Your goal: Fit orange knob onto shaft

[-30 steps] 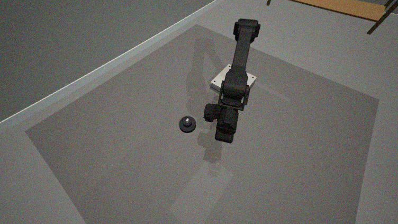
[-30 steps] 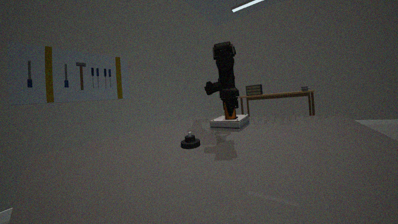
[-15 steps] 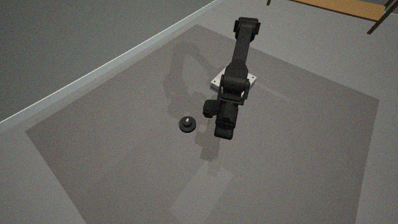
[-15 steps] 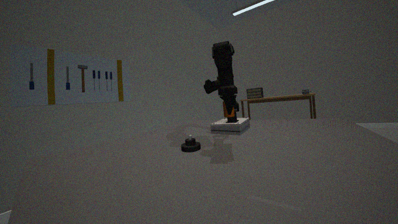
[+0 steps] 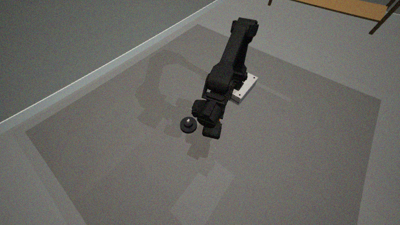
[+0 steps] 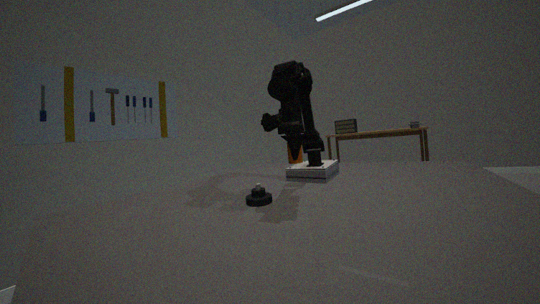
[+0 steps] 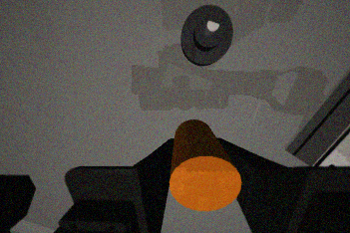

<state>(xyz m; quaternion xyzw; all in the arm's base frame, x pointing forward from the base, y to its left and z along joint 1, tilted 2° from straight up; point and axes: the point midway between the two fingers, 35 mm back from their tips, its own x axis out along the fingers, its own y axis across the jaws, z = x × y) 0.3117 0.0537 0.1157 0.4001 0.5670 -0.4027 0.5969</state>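
My gripper tip is now 20 mm short of the dark round pedestal, 130 mm to the left of it and 100 mm above it. Also, from my gripper tip: orange knob 30 mm above.
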